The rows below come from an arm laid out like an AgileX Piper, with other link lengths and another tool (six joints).
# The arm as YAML. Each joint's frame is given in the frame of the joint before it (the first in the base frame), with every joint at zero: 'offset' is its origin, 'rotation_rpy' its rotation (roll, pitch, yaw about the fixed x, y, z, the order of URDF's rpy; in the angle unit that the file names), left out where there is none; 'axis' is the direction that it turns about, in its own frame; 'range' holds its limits. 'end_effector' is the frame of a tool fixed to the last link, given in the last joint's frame.
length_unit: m
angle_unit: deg
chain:
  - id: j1
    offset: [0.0, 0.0, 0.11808]
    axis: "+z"
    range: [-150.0, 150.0]
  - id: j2
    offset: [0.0, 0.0, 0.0]
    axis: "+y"
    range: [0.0, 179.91]
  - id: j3
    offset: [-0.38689, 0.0, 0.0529]
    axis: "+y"
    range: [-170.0, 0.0]
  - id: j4
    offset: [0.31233, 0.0, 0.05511]
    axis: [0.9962, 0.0, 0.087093]
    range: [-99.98, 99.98]
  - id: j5
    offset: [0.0, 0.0, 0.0]
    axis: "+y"
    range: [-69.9, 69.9]
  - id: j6
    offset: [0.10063, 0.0, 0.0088]
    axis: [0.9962, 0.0, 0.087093]
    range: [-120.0, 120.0]
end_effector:
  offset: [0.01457, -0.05, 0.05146]
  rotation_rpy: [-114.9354, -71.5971, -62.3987]
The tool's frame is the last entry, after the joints.
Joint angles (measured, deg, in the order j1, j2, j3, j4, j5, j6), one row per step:
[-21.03 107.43 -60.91 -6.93 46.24 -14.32]
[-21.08 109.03 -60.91 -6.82 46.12 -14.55]
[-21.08 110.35 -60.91 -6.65 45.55 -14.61]
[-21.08 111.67 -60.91 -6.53 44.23 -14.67]
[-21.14 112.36 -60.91 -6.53 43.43 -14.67]
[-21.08 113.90 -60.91 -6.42 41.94 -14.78]
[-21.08 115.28 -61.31 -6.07 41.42 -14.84]
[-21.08 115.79 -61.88 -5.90 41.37 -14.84]
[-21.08 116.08 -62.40 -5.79 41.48 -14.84]
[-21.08 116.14 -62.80 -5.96 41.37 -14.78]
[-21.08 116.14 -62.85 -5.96 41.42 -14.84]
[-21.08 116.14 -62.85 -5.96 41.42 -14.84]
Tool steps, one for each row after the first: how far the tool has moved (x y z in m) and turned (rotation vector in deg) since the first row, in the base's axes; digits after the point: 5 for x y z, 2 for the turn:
[0.00138 -0.00060 -0.01364 0.62 1.37 0.12]
[0.00323 -0.00096 -0.02447 1.05 2.02 0.11]
[0.00640 -0.00166 -0.03454 1.23 1.96 0.19]
[0.00795 -0.00260 -0.03969 1.25 1.84 0.20]
[0.01140 -0.00277 -0.05161 1.46 1.83 0.40]
[0.01447 -0.00354 -0.06129 1.89 2.17 0.24]
[0.01756 -0.00463 -0.06291 1.96 2.02 0.12]
[0.02010 -0.00557 -0.06300 1.98 1.89 0.03]
[0.02249 -0.00664 -0.06129 1.71 1.50 0.11]
[0.02272 -0.00666 -0.06109 1.71 1.51 0.17]
[0.02272 -0.00666 -0.06109 1.71 1.51 0.17]

